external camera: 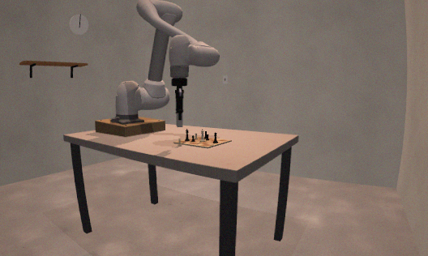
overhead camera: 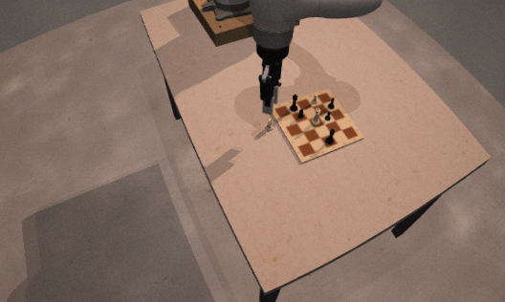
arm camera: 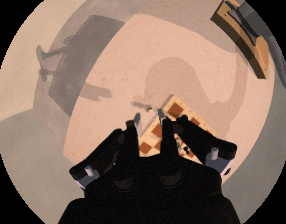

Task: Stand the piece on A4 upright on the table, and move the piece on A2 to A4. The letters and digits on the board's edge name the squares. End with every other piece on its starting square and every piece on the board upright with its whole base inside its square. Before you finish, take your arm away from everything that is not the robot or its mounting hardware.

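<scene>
Right now my hand is 170 mm to the right of the small white piece, 110 mm above it and 50 mm past it. From my hand the other things lie so: chessboard (140 mm to the left, 120 mm below, 20 mm ahead).
</scene>
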